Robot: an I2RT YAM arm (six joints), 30 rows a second.
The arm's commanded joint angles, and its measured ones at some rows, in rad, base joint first. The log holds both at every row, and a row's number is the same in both.
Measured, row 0:
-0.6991 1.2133 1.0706 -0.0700 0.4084 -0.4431
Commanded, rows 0 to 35:
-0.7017 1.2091 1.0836 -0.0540 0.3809 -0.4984
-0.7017 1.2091 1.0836 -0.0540 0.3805 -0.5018
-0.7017 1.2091 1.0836 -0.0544 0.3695 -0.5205
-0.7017 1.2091 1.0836 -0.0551 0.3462 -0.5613
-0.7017 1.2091 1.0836 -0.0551 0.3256 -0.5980
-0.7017 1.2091 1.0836 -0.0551 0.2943 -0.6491
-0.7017 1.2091 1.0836 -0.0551 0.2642 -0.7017
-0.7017 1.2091 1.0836 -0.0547 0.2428 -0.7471
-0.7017 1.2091 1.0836 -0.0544 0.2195 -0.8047
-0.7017 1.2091 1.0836 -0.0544 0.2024 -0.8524
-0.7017 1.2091 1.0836 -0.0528 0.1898 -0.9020
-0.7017 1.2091 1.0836 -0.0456 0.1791 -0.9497
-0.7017 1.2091 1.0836 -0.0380 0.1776 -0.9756
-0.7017 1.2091 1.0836 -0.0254 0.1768 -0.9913
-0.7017 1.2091 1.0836 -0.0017 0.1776 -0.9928
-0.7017 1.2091 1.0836 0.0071 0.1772 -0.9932
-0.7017 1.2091 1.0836 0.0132 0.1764 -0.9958
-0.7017 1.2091 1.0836 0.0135 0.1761 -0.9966
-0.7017 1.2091 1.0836 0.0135 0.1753 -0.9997
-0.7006 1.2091 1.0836 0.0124 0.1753 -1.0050
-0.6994 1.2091 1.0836 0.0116 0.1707 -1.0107
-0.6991 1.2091 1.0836 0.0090 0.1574 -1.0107
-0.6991 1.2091 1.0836 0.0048 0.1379 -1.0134
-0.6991 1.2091 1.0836 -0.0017 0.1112 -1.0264
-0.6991 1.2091 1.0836 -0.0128 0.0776 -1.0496
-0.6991 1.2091 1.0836 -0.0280 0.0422 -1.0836
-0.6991 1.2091 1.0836 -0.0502 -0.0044 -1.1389
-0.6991 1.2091 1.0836 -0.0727 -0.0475 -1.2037
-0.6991 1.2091 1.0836 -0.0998 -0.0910 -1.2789
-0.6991 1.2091 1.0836 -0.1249 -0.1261 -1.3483
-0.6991 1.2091 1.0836 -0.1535 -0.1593 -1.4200
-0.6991 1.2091 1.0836 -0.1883 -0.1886 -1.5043
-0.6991 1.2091 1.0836 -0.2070 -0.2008 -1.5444
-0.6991 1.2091 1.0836 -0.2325 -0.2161 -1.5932
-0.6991 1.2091 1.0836 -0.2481 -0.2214 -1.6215
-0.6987 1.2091 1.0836 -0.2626 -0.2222 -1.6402
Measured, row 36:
-0.7078 1.2133 1.0702 -0.2501 -0.0620 -1.4178
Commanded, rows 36 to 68:
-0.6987 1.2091 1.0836 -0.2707 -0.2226 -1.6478
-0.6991 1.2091 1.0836 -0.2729 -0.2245 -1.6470
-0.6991 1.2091 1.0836 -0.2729 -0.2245 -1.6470
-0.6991 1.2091 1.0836 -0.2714 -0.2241 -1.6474
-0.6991 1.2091 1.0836 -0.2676 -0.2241 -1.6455
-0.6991 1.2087 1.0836 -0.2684 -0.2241 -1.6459
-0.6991 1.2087 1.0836 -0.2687 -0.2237 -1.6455
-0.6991 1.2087 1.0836 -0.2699 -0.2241 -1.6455
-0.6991 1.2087 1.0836 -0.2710 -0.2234 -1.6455
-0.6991 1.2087 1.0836 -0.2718 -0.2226 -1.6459
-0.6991 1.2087 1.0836 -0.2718 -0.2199 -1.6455
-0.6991 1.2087 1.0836 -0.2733 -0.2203 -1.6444
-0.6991 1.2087 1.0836 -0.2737 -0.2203 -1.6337
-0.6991 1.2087 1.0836 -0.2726 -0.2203 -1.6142
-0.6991 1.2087 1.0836 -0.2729 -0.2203 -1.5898
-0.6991 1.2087 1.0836 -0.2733 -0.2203 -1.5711
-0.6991 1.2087 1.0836 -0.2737 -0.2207 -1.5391
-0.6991 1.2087 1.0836 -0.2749 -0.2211 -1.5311
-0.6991 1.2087 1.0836 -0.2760 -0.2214 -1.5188
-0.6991 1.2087 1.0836 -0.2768 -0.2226 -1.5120
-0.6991 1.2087 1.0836 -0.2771 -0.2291 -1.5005
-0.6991 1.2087 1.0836 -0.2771 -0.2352 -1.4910
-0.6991 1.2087 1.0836 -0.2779 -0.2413 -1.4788
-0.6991 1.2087 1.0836 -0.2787 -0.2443 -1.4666
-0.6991 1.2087 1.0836 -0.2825 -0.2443 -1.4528
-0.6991 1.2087 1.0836 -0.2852 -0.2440 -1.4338
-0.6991 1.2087 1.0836 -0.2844 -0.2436 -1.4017
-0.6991 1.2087 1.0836 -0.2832 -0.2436 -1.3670
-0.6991 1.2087 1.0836 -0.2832 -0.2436 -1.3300
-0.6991 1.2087 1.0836 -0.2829 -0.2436 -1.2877
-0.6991 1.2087 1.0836 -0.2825 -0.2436 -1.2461
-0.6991 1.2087 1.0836 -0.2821 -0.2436 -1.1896
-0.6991 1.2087 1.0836 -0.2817 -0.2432 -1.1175
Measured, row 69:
-0.7059 1.2133 1.0706 -0.2871 -0.1982 -1.3281
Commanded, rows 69 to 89:
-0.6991 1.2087 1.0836 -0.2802 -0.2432 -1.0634
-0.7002 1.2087 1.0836 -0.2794 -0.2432 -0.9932
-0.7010 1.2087 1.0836 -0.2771 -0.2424 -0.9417
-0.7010 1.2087 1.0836 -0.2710 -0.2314 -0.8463
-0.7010 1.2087 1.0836 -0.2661 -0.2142 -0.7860
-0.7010 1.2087 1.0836 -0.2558 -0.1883 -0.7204
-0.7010 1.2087 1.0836 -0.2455 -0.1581 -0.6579
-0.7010 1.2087 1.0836 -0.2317 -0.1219 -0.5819
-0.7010 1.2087 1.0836 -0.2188 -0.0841 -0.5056
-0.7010 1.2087 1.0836 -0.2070 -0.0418 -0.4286
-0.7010 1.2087 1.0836 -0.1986 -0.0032 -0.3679
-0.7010 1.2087 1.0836 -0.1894 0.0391 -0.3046
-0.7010 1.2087 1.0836 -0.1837 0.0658 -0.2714
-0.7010 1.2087 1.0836 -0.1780 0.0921 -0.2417
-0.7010 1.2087 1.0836 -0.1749 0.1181 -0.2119
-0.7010 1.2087 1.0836 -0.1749 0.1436 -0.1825
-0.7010 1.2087 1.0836 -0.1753 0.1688 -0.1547
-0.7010 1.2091 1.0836 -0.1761 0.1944 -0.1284
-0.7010 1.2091 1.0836 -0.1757 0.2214 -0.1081
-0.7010 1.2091 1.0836 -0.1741 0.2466 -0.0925
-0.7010 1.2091 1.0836 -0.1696 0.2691 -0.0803
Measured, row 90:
-0.7048 1.2133 1.0706 -0.1871 0.1280 -0.2333
